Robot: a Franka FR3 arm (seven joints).
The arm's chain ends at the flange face. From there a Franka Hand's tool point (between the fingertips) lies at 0.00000 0.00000 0.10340 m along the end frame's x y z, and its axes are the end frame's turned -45 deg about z.
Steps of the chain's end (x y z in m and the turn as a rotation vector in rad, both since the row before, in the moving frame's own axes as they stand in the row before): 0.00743, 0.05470, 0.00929, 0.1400, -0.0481, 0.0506; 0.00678, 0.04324, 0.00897, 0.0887, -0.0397, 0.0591
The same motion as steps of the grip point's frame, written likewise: -0.02639, 0.03041, 0.00816, 0.1330, 0.0650, 0.0506; -0.02193, 0.02611, 0.00848, 0.0908, 0.0346, 0.0591
